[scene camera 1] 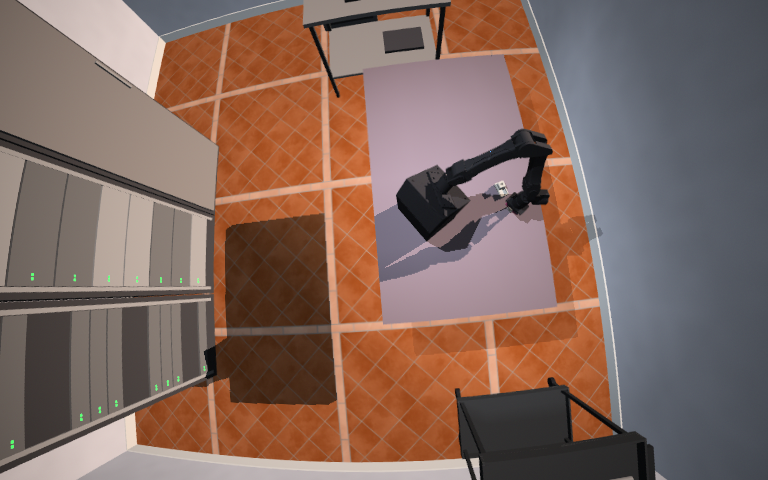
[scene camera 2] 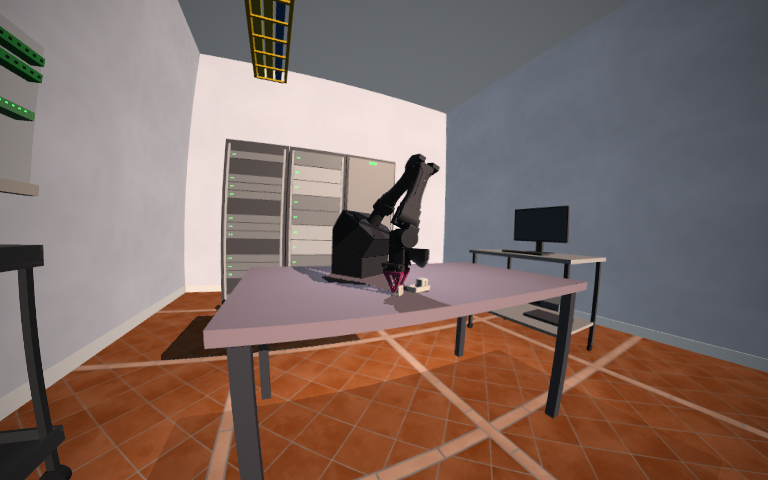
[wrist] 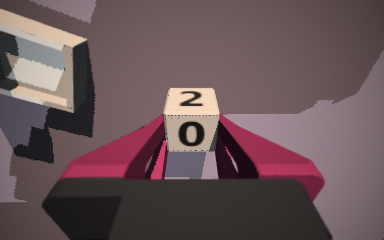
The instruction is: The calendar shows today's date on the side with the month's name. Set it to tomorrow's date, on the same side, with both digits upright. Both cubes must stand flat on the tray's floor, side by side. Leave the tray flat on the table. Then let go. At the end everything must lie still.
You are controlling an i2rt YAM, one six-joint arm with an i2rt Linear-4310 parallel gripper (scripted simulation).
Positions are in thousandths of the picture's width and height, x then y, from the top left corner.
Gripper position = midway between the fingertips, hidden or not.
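Wrist view: gripper (wrist: 499,502), cream digit cube (wrist: 499,481).
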